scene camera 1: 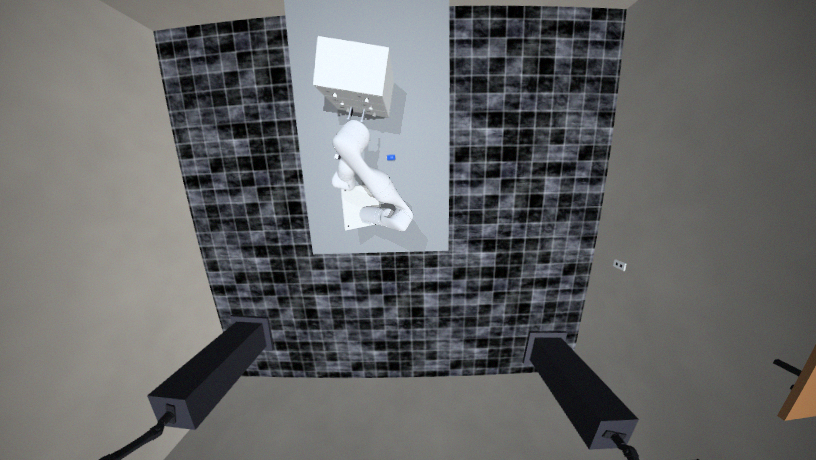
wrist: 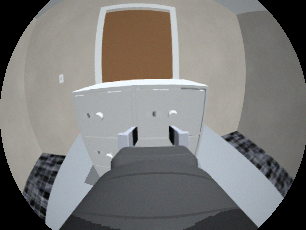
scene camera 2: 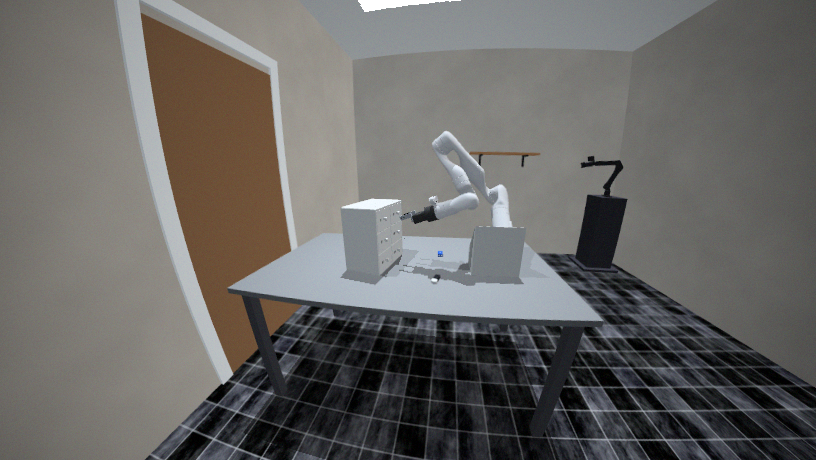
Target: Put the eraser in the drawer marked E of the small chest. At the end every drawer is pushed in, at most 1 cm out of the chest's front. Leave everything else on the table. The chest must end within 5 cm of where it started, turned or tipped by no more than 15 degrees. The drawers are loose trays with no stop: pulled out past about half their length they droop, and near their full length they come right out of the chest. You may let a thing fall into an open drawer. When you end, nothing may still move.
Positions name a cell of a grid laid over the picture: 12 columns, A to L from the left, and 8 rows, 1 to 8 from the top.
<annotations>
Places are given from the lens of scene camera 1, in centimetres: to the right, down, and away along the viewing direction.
white chest (scene camera 1: F2): -26, -70, 86
</annotations>
